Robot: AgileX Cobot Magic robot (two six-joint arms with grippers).
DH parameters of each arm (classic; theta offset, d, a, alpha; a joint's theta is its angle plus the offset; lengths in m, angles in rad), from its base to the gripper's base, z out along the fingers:
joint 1: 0 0.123 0 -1.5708
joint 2: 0.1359 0 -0.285 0
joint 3: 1.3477 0 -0.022 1.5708
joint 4: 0 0.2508 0 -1.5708
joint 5: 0 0 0.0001 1.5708
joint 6: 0 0.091 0 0
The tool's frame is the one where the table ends.
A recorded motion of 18 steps. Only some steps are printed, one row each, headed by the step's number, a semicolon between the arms.
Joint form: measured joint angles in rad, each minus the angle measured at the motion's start. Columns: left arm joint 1, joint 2, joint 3, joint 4, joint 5, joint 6; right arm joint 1, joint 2, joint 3, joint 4, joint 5, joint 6.
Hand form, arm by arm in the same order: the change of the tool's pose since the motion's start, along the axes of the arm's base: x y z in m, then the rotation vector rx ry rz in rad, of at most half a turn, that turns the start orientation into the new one. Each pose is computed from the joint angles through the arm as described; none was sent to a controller.
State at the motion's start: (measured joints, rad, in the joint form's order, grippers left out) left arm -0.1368 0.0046 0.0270 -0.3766 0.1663 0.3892; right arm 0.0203 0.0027 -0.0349 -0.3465 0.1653 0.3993
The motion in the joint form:
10: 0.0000 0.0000 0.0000 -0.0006 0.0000 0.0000; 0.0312 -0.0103 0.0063 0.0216 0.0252 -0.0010
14: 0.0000 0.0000 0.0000 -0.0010 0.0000 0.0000; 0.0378 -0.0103 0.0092 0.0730 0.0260 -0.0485
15: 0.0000 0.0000 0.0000 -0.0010 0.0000 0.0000; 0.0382 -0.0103 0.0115 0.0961 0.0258 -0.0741
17: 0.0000 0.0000 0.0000 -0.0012 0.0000 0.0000; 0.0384 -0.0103 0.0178 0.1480 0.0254 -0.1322
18: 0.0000 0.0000 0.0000 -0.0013 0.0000 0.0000; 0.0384 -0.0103 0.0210 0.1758 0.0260 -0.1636
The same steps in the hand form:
10: 0.0000 0.0000 0.0000 -0.0006 0.0001 0.0000; -0.0006 0.0013 -0.0038 0.0207 0.0206 0.0256
14: 0.0000 0.0000 0.0000 -0.0010 0.0001 -0.0001; -0.0005 0.0025 -0.0051 0.0240 0.0272 0.0411
15: 0.0000 0.0000 0.0000 -0.0010 0.0001 -0.0001; -0.0004 0.0029 -0.0060 0.0212 0.0306 0.0459
17: 0.0000 0.0000 0.0000 -0.0012 0.0002 -0.0001; -0.0001 0.0038 -0.0083 0.0144 0.0388 0.0561
18: 0.0000 0.0000 0.0000 -0.0013 0.0002 -0.0001; 0.0000 0.0043 -0.0095 0.0105 0.0436 0.0613

